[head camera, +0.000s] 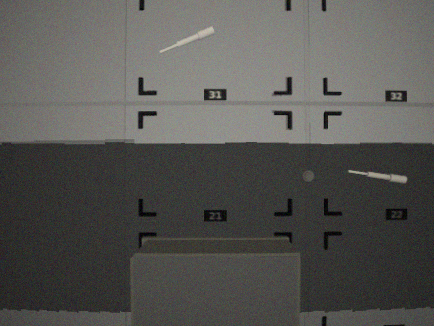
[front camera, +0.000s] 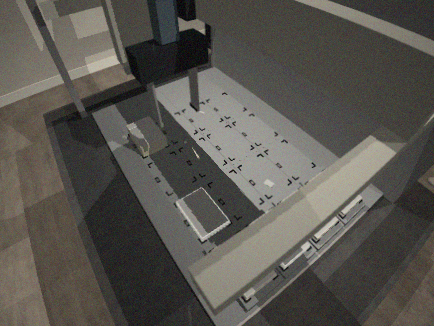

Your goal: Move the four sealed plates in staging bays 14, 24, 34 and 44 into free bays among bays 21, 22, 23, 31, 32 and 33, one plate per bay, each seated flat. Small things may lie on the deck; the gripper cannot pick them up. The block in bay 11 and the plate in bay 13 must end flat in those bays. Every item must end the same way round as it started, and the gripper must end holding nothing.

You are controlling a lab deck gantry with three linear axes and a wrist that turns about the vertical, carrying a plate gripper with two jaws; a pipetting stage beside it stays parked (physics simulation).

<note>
In view: the gripper (front camera: 177,115) and a beige block (head camera: 168,273).
The beige block is seen too in the front camera view (front camera: 146,135).
</note>
